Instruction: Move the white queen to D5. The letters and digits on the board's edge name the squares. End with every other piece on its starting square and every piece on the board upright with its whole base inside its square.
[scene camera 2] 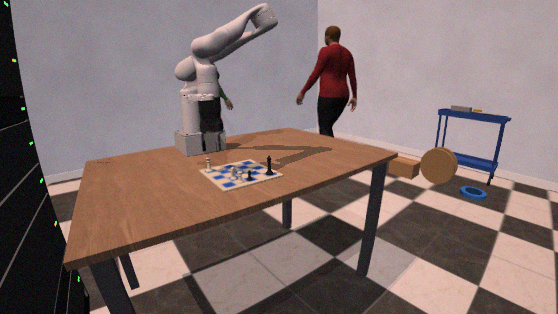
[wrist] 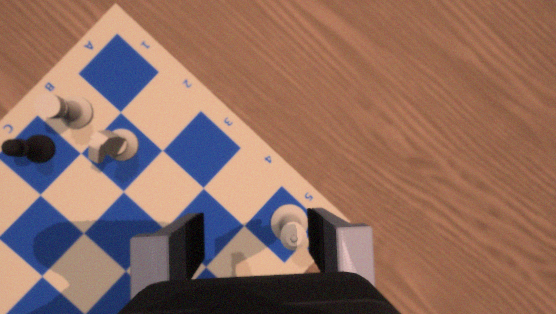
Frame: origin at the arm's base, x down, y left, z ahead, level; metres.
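Seen in the pictures: gripper, between the fingertips: (scene camera 2: 211,151) (wrist: 256,232); arm's base, origin of its link: (scene camera 2: 192,131).
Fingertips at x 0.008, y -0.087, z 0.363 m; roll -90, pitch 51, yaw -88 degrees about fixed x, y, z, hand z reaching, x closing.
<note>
Offsets run from my fingertips to a thing's top centre. Level surfaces: height alone.
The white queen {dz -0.021, dx +0.024, dy -0.005 m} (scene camera 2: 208,164) (wrist: 291,225) stands upright on blue square A5, at the left corner of the board {dz +0.065, dx +0.076, dy +0.066 m} (scene camera 2: 255,180) (wrist: 165,57) in the scene view. My gripper (scene camera 2: 212,148) (wrist: 256,232) is open, with nothing held. In the wrist view the queen shows in the gap between the fingers, close to the right finger. In the scene view the gripper hangs behind the board, in front of the arm's base. Square D5 does not show in the wrist view.
A white knight {dz +0.102, dx +0.037, dy +0.021 m} (scene camera 2: 233,172) (wrist: 119,145) stands on B2, another white piece {dz +0.139, dx +0.043, dy +0.021 m} (scene camera 2: 240,176) (wrist: 80,113) on B1, and a black pawn {dz +0.143, dx +0.045, dy +0.055 m} (scene camera 2: 249,175) (wrist: 41,148) on C1. A tall black king {dz +0.145, dx +0.013, dy +0.135 m} (scene camera 2: 269,166) stands near the board's right corner. The wooden table {dx +0.083 m} (scene camera 2: 150,200) surrounds the board.
</note>
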